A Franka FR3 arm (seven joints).
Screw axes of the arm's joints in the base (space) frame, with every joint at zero. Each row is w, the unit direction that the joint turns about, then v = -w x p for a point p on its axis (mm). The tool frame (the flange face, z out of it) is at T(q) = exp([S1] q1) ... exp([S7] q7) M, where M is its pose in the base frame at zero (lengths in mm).
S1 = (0, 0, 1, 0, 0, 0)
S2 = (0, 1, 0, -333, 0, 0)
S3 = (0, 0, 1, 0, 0, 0)
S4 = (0, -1, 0, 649, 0, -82.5)
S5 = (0, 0, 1, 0, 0, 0)
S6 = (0, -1, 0, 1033, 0, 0)
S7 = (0, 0, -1, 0, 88, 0)
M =
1 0 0 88
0 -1 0 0
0 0 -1 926
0 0 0 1
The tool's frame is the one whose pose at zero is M.
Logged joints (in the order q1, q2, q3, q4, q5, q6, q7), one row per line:
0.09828, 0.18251, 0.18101, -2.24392, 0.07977, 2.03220, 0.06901
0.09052, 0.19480, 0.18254, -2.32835, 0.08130, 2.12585, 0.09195
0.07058, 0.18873, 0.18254, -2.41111, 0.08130, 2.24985, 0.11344
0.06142, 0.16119, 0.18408, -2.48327, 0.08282, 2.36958, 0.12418
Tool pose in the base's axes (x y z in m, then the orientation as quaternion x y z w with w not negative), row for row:
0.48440, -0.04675, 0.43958, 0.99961, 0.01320, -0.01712, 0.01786
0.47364, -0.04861, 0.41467, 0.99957, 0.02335, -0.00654, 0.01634
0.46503, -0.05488, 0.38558, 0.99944, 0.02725, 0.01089, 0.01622
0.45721, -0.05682, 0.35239, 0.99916, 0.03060, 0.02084, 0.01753
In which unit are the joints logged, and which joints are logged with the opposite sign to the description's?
The joints are logged in radians. Opposite sign: q2, q3, q5, q7.
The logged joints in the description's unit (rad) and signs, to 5 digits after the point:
0.09828, -0.18251, -0.18101, -2.24392, -0.07977, 2.03220, -0.06901
0.09052, -0.19480, -0.18254, -2.32835, -0.08130, 2.12585, -0.09195
0.07058, -0.18873, -0.18254, -2.41111, -0.08130, 2.24985, -0.11344
0.06142, -0.16119, -0.18408, -2.48327, -0.08282, 2.36958, -0.12418

